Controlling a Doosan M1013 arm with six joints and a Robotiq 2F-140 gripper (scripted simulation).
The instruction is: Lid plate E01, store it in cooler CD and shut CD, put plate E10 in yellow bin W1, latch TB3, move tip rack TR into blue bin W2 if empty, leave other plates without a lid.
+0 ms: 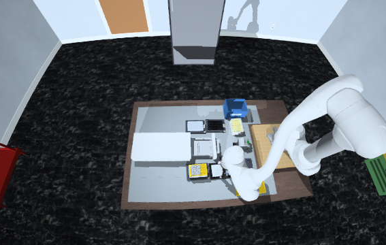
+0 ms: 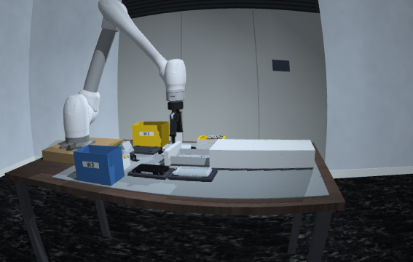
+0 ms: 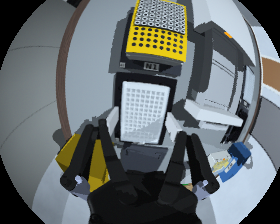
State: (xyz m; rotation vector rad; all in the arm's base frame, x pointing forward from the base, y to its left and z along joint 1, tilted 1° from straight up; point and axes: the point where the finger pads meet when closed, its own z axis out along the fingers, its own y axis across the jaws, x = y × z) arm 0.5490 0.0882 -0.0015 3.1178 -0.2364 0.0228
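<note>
The grey plate lid is 2 cm below my hand. The rest, counted from my hand: black nest (4 cm below); yellow tip rack TR (16 cm ahead, 4 cm to the right, 1 cm above); white well plate (2 cm below).
</note>
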